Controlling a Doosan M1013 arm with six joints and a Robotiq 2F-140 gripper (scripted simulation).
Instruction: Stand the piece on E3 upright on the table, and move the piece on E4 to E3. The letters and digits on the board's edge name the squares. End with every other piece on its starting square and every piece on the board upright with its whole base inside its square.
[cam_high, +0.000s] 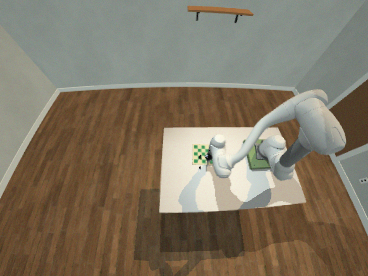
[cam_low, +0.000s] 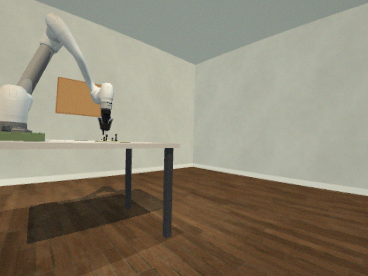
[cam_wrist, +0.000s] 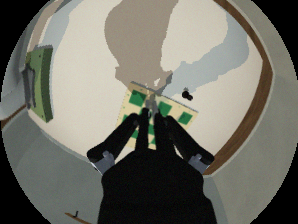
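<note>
Right now the dark piece is 7 cm ahead of my hand, 7 cm to the left of it and 4 cm below it. Round my hand: green-and-white chessboard 5 cm ahead, 7 cm to the right, 5 cm below; then pale piece 3 cm below.
</note>
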